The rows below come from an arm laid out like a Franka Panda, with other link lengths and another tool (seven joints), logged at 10 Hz.
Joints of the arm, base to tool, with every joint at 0 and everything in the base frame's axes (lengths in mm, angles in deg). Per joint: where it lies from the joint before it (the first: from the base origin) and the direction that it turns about. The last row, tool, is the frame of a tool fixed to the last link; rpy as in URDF.
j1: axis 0 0 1 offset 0.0 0.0 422.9
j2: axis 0 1 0 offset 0.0 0.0 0.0
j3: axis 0 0 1 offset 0.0 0.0 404.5
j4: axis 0 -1 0 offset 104.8 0.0 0.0
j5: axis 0 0 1 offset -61.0 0.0 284.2
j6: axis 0 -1 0 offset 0.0 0.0 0.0
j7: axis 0 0 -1 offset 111.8 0.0 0.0
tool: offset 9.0 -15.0 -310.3 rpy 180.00 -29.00 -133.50
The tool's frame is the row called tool.
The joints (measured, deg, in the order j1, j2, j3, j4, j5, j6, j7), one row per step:
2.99 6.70 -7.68 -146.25 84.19 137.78 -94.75
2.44 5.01 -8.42 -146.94 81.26 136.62 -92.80
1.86 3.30 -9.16 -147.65 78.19 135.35 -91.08
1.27 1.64 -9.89 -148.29 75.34 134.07 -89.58
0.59 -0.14 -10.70 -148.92 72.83 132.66 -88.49
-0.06 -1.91 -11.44 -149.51 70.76 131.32 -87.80
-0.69 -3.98 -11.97 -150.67 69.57 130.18 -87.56
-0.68 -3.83 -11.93 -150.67 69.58 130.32 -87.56
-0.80 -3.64 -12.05 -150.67 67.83 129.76 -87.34
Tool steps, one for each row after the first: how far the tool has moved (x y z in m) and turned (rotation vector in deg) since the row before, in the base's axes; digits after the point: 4 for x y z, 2 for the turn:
-0.0080 -0.0039 0.0087 0.38 0.46 0.47
-0.0092 -0.0034 0.0083 0.29 0.41 0.76
-0.0090 -0.0034 0.0080 0.27 0.31 0.72
-0.0087 -0.0038 0.0091 0.39 -0.03 0.60
-0.0080 -0.0032 0.0093 0.40 -0.33 0.57
-0.0106 -0.0009 0.0089 0.65 -0.47 0.27
0.0001 -0.0004 -0.0013 -0.11 0.13 -0.03
-0.0051 0.0006 -0.0032 -0.39 0.63 1.36

